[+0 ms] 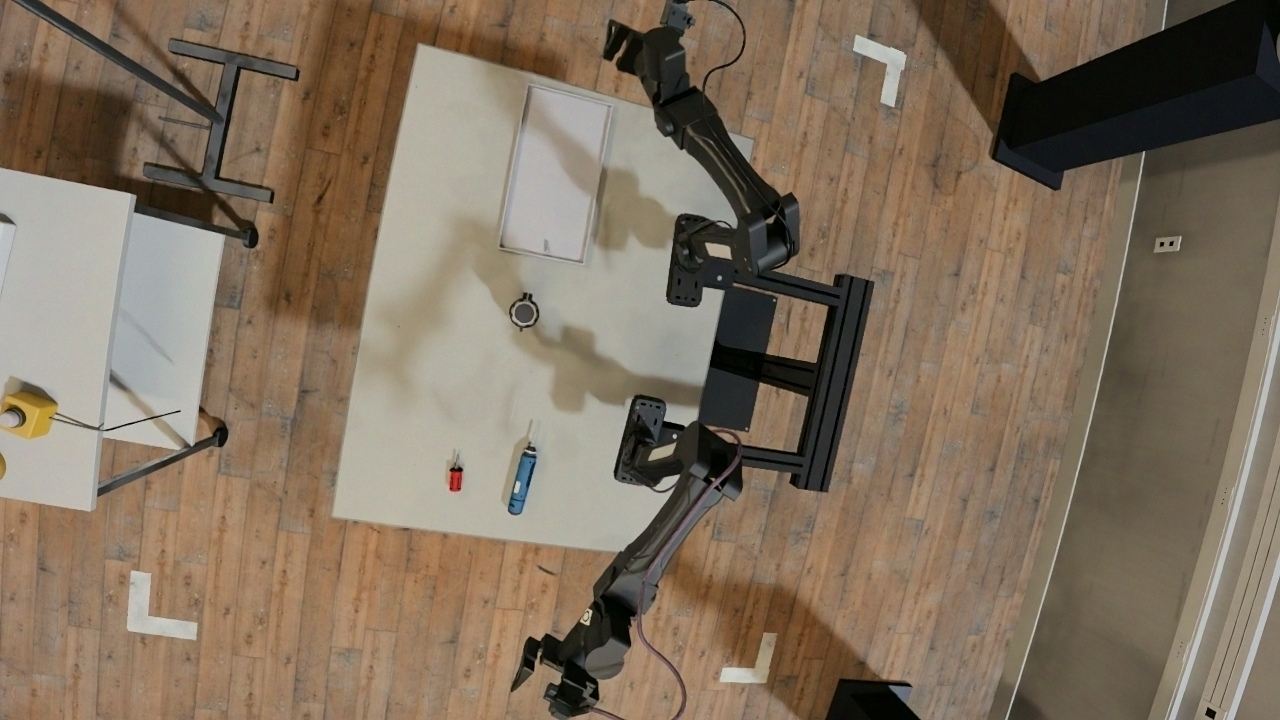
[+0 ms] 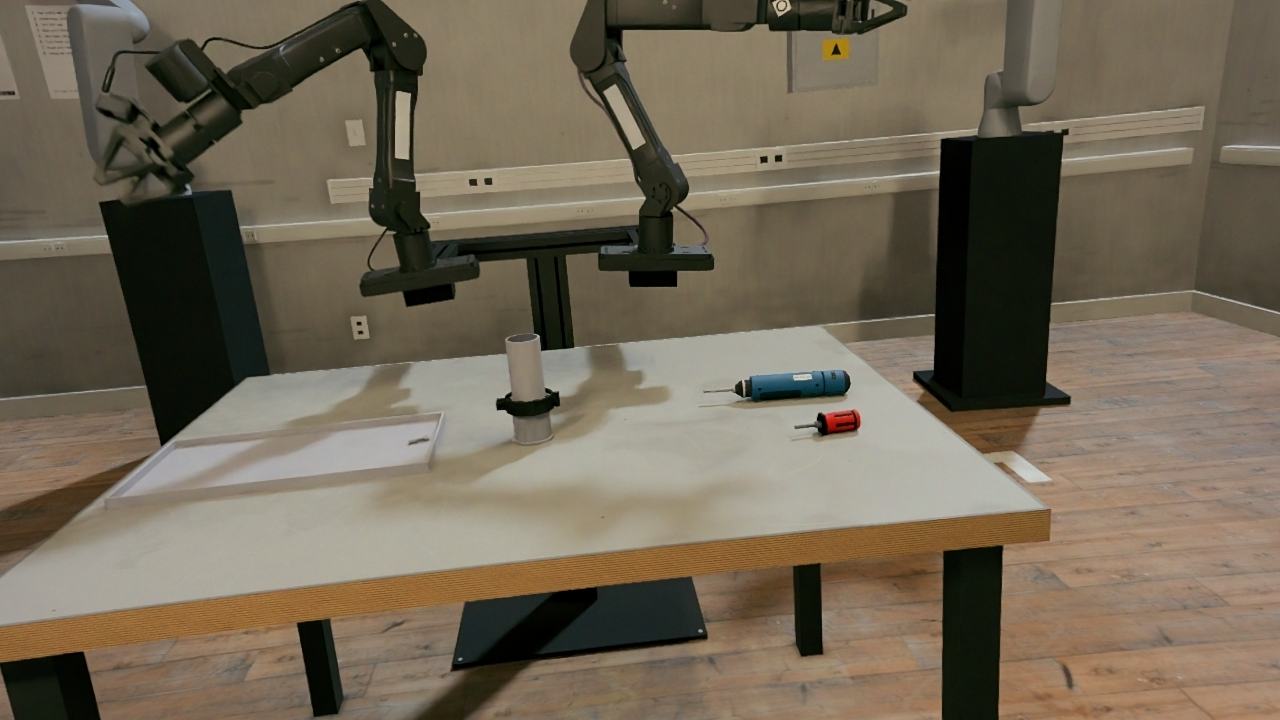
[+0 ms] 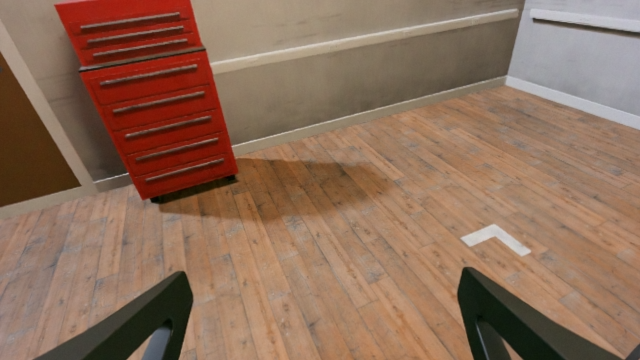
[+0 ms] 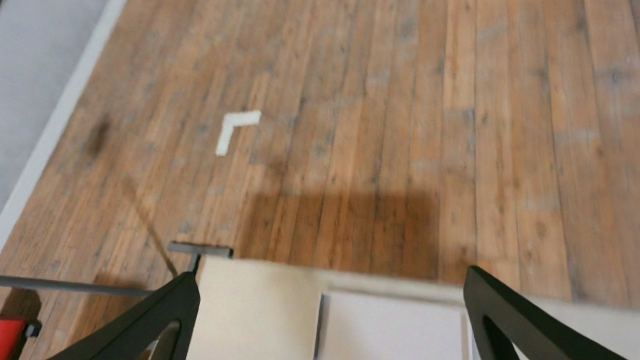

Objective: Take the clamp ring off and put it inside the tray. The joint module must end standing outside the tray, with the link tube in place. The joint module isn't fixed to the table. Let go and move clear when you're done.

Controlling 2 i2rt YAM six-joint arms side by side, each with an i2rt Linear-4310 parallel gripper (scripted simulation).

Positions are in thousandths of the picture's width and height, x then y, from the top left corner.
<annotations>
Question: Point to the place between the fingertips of my left gripper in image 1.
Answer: At 419, 976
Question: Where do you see a pale link tube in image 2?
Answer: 410, 495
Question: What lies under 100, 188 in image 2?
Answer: My right gripper.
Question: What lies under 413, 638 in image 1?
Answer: A blue power screwdriver.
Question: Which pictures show the blue power screwdriver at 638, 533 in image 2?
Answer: Image 1 and image 2 only.
</annotations>
